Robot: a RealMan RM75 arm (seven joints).
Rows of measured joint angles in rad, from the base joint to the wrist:
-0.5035 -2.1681 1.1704 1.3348 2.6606 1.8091 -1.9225
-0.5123 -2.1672 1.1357 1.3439 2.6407 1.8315 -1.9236
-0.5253 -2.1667 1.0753 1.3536 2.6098 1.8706 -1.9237
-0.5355 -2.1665 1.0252 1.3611 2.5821 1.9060 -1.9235
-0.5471 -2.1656 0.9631 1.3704 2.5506 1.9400 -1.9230
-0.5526 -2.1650 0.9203 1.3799 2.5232 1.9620 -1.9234
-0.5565 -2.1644 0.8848 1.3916 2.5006 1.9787 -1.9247
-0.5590 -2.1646 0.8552 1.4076 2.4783 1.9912 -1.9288
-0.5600 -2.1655 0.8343 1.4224 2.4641 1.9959 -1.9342
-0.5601 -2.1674 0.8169 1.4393 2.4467 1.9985 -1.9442
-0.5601 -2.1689 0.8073 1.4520 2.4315 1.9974 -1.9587
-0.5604 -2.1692 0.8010 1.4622 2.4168 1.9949 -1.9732
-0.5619 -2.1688 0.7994 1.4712 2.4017 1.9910 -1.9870
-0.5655 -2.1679 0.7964 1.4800 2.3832 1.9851 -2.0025
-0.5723 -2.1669 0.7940 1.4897 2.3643 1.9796 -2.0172
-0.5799 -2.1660 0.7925 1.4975 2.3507 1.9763 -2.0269
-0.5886 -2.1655 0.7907 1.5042 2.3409 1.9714 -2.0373
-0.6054 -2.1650 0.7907 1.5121 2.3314 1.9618 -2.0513
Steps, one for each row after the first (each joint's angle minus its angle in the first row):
-0.0088 0.0009 -0.0347 0.0091 -0.0199 0.0224 -0.0011
-0.0218 0.0014 -0.0951 0.0188 -0.0508 0.0615 -0.0012
-0.0320 0.0016 -0.1452 0.0263 -0.0785 0.0969 -0.0010
-0.0436 0.0025 -0.2073 0.0356 -0.1100 0.1309 -0.0005
-0.0491 0.0031 -0.2501 0.0451 -0.1374 0.1529 -0.0009
-0.0530 0.0037 -0.2856 0.0568 -0.1600 0.1696 -0.0022
-0.0555 0.0035 -0.3152 0.0728 -0.1823 0.1821 -0.0063
-0.0565 0.0026 -0.3361 0.0876 -0.1965 0.1868 -0.0117
-0.0566 0.0007 -0.3535 0.1045 -0.2139 0.1894 -0.0217
-0.0566 -0.0008 -0.3631 0.1172 -0.2291 0.1883 -0.0362
-0.0569 -0.0011 -0.3694 0.1274 -0.2438 0.1858 -0.0507
-0.0584 -0.0007 -0.3710 0.1364 -0.2589 0.1819 -0.0645
-0.0620 0.0002 -0.3740 0.1452 -0.2774 0.1760 -0.0800
-0.0688 0.0012 -0.3764 0.1549 -0.2963 0.1705 -0.0947
-0.0764 0.0021 -0.3779 0.1627 -0.3099 0.1672 -0.1044
-0.0851 0.0026 -0.3797 0.1694 -0.3197 0.1623 -0.1148
-0.1019 0.0031 -0.3797 0.1773 -0.3292 0.1527 -0.1288

